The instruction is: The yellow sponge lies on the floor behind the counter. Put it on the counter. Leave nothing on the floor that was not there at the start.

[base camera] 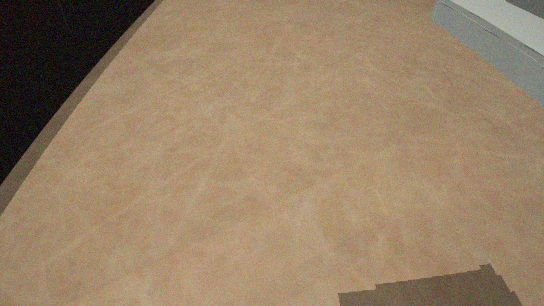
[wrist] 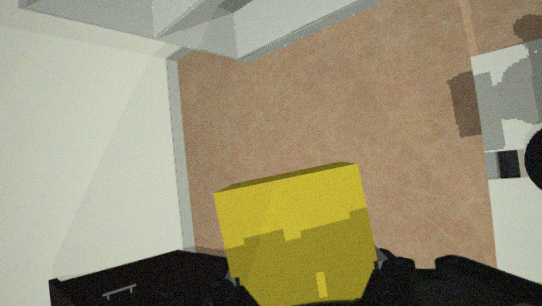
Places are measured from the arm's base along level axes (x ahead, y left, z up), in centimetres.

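Pixels of known places: gripper, fingertip midpoint: (wrist: 304, 267).
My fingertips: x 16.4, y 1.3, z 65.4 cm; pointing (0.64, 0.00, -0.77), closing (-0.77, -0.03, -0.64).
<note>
Ahead of a thing's pixels: the offset from my fingertips to its top centre. "*": to the spot under its first point. Level surfaces: height alone.
The yellow sponge @[* dx -2.2, dy -3.4, dz +3.0 cm] (wrist: 295, 215) is a thick block at the lower middle of the wrist view, held up above the floor. My gripper (wrist: 304, 267) is shut on it, with a black finger at each side; the sponge's lower part is in shadow. The dark counter (wrist: 165, 280) (base camera: 55, 65) shows at the lower left of the wrist view, with a metal handle on its front, and as a black face along the left of the base view. The counter's top cannot be made out. The sponge and gripper do not show in the base view.
Brown floor @[dz -105.1 cm] (wrist: 320, 110) (base camera: 280, 140) runs beside the counter. A pale wall (wrist: 90, 130) with a grey skirting (wrist: 181, 160) stands at left in the wrist view. A grey-white structure @[* dx +75.4, dy -72.1, dz -95.1 cm] (wrist: 280, 27) (base camera: 480, 37) stands at the top. White surfaces (wrist: 515, 220) show at the right edge.
</note>
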